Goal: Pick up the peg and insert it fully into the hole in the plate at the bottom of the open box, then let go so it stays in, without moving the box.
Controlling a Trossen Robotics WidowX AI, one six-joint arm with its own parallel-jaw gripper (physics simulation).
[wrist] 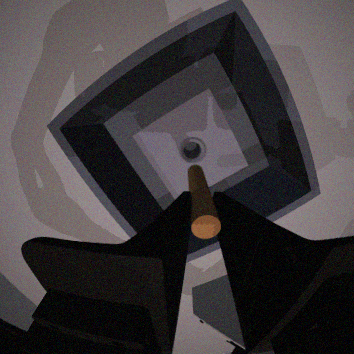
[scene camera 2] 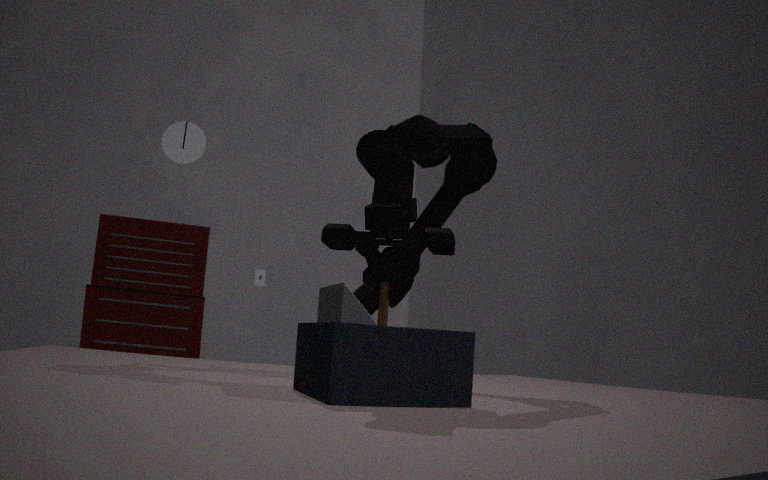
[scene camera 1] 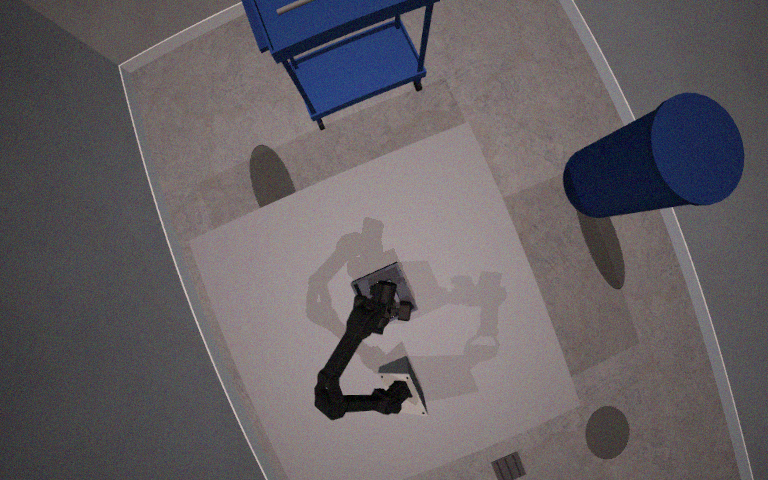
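Pixels of known places: gripper, fingertip midpoint: point(wrist: 201, 198) point(scene camera 2: 383, 298); arm's base at its link origin: point(scene camera 2: 355, 309) point(scene camera 1: 403, 388).
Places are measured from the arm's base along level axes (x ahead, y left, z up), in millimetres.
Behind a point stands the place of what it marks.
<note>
My gripper point(scene camera 2: 384, 281) @(x 320, y -60, z 1 mm) point(wrist: 201, 198) @(x 320, y -60, z 1 mm) is shut on the brown round peg point(scene camera 2: 384, 305) @(x 325, y -60, z -8 mm) point(wrist: 202, 197) @(x 324, y -62, z 9 mm), gripping it near its upper end. The peg is about upright, and its lower end is hidden behind the near wall of the open dark blue-grey box point(scene camera 1: 408, 287) @(x 325, y -160, z -40 mm) point(scene camera 2: 396, 365) @(x 427, y -77, z -87 mm) point(wrist: 110, 172) @(x 356, y 19, z -72 mm) in scene camera 2. In the wrist view the light plate point(wrist: 160, 150) @(x 348, y -38, z -80 mm) lies on the box bottom with its round hole point(wrist: 191, 149). The peg's far end shows just below the hole there, apart from it in the picture. In scene camera 1 the arm covers part of the box and hides the peg.
A grey wedge-shaped mount point(scene camera 1: 396, 365) @(x 62, y -1, z -77 mm) point(scene camera 2: 330, 303) @(x -16, y -47, z 9 mm) stands at the arm's base, beyond the box in scene camera 2. Arm shadows fall on the pale table top point(scene camera 1: 254, 283) @(x 574, y 420, z -138 mm). A blue cart point(scene camera 1: 351, 73), a blue cylinder point(scene camera 1: 696, 147) and a red drawer cabinet point(scene camera 2: 150, 260) stand away from the table.
</note>
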